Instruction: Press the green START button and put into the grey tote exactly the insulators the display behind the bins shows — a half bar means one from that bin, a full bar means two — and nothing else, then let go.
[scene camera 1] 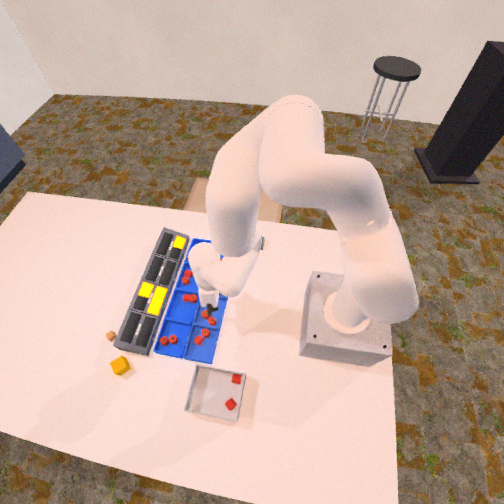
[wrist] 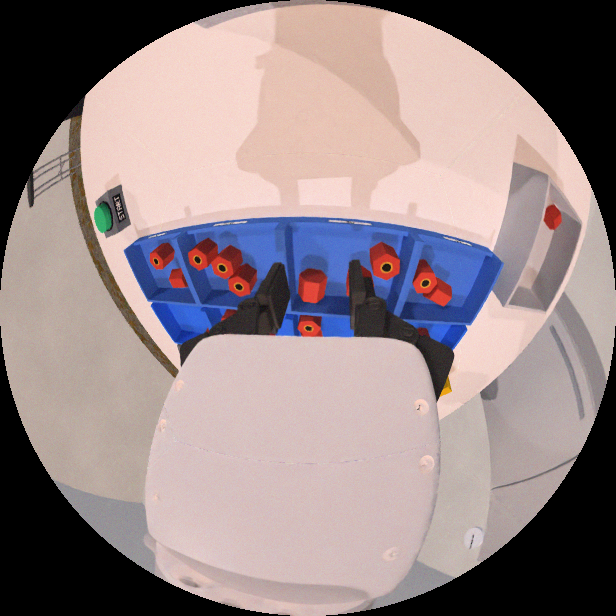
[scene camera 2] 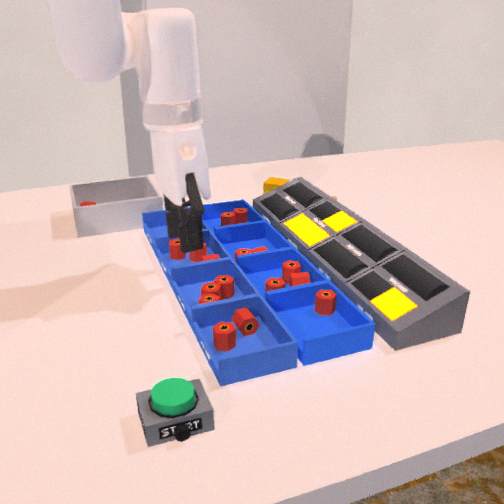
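Note:
My gripper (wrist: pixel 314 291) is open and lowered into a compartment of the blue bin tray (scene camera 2: pixel 255 280), in the row on the arm's side, second from the tote end. Its fingers straddle a red insulator (wrist: pixel 313 284) without touching it. The gripper also shows in scene camera 2 (scene camera 2: pixel 186 235) and scene camera 1 (scene camera 1: pixel 210 309). The grey tote (scene camera 1: pixel 216 393) holds two red insulators (scene camera 1: pixel 230 404). The grey display (scene camera 2: pixel 362 255) shows one full yellow bar (scene camera 2: pixel 306 229) and two half bars (scene camera 2: pixel 340 221), (scene camera 2: pixel 393 303). The green START button (scene camera 2: pixel 173 396) sits at the tray's other end.
A yellow block (scene camera 1: pixel 120 365) and a small brown piece (scene camera 1: pixel 110 335) lie on the table beside the display. The other tray compartments hold several red insulators. The arm's grey base (scene camera 1: pixel 345 325) stands beside the tray. A stool (scene camera 1: pixel 392 95) and a dark cabinet (scene camera 1: pixel 467 120) stand on the floor.

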